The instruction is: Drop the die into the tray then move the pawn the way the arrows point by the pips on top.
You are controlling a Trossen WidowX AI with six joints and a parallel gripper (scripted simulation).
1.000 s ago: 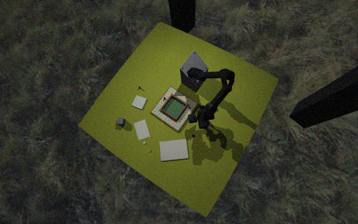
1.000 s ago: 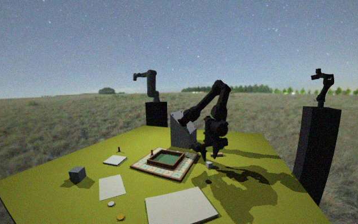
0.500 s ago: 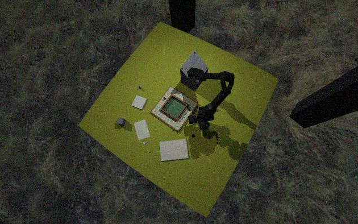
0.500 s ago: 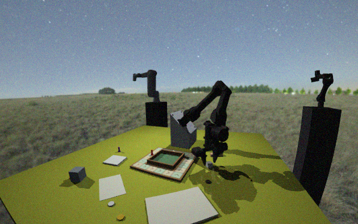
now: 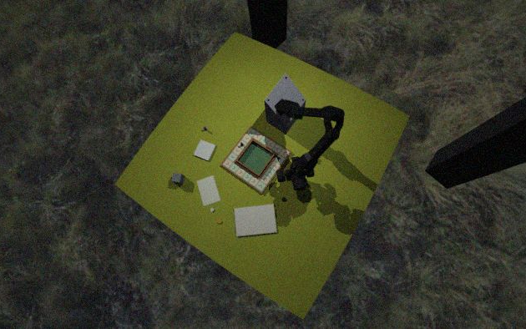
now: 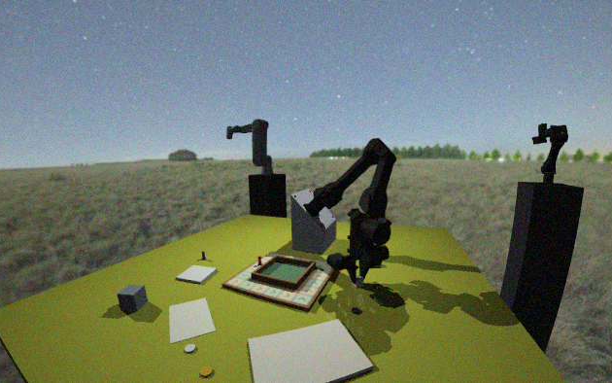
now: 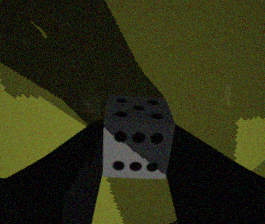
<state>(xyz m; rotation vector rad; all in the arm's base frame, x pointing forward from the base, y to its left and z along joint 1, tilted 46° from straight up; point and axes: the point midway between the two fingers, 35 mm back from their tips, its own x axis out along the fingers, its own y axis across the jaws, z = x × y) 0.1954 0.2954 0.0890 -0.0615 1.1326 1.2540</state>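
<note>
My gripper tip is now 50 mm short of the red pawn, 340 mm to the left of it and 20 mm below it. Also, from my gripper tip: grey die right at my gripper tip; wooden block 140 mm behind; black disc 130 mm ahead, 30 mm to the left, 10 mm below.
</note>
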